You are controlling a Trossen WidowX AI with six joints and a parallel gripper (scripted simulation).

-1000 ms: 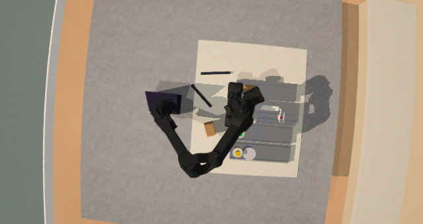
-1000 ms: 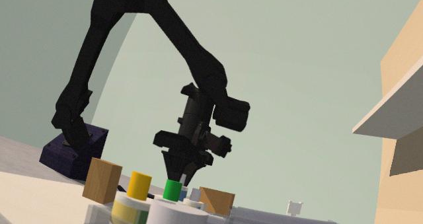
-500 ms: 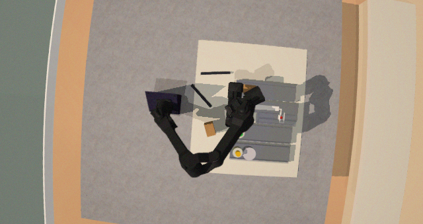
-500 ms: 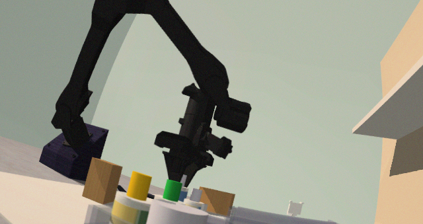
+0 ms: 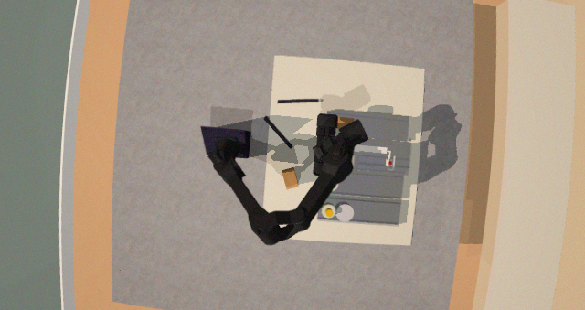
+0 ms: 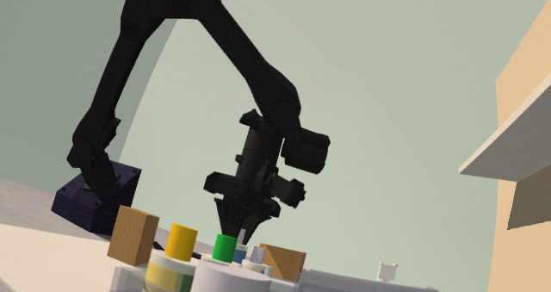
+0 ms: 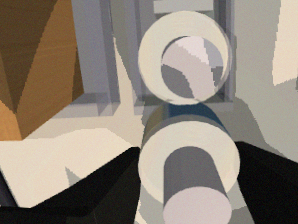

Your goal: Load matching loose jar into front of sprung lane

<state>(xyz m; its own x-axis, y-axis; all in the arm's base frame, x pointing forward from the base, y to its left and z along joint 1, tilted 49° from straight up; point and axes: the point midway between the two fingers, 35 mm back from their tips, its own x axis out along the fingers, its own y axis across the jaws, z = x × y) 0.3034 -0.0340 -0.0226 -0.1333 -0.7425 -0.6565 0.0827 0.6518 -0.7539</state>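
Right now my gripper tip is 180 mm short of the sprung lane, 40 mm to the left of it and 30 mm above it. Round my gripper tip: wooden block: 110 mm to the right, 110 mm behind, 20 mm below; then white pusher plate: 150 mm ahead, 50 mm to the right.
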